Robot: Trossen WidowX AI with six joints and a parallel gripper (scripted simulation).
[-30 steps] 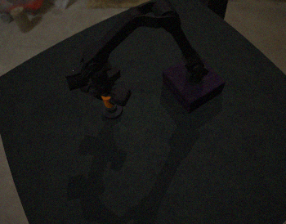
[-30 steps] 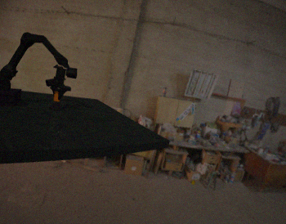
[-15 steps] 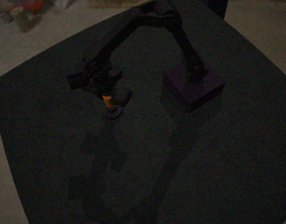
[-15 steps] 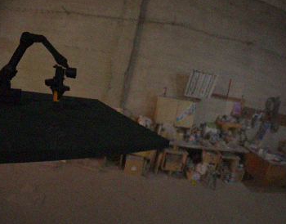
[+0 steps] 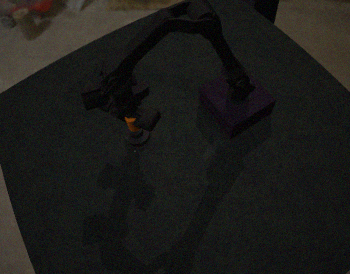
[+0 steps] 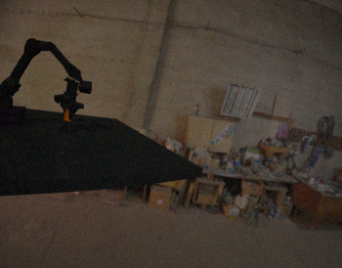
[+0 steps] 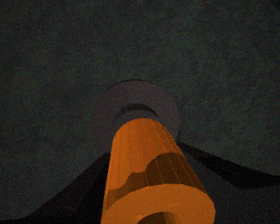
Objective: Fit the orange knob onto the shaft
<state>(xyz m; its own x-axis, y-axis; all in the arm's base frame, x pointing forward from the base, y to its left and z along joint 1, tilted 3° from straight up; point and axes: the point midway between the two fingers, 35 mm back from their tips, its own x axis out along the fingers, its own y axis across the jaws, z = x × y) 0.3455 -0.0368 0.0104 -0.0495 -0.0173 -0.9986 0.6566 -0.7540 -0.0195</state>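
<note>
Right now the orange knob is 20 mm above my gripper tip. The rest, counted from my gripper tip: dark shaft (40 mm below).
</note>
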